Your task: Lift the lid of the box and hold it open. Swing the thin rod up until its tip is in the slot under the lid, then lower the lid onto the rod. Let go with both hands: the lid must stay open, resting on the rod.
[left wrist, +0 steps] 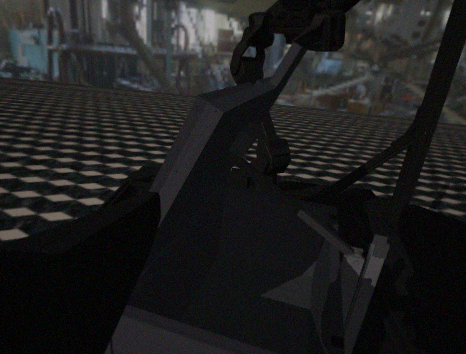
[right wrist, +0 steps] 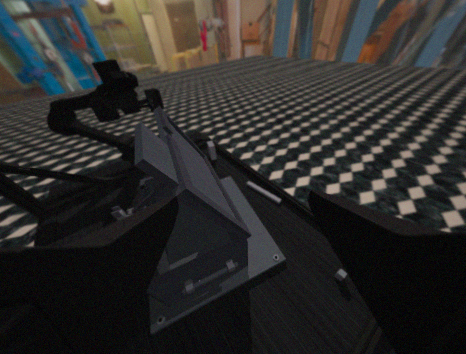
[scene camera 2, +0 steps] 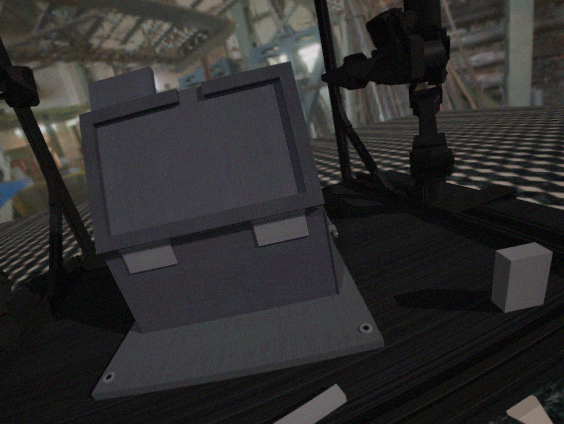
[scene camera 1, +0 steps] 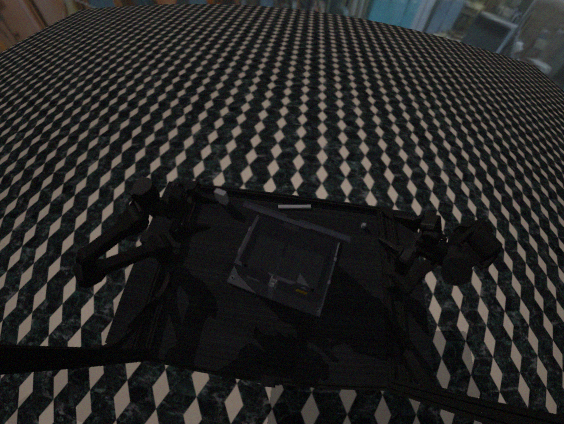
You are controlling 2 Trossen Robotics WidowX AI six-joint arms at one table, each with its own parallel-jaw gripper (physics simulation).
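The grey box stands on its base plate. Its lid is raised, tilted steeply. In the left wrist view the thin rod slants up from a side wall toward the lid's underside. Its upper part is in deep shadow, so contact of its tip with the slot cannot be told. My left gripper is open and empty, beside the raised lid. My right gripper is open and empty, at the box's other side.
A white block and a pale stick lie behind the lid near the table's edge. A small cube lies near the right gripper. Dark frame posts stand around the table.
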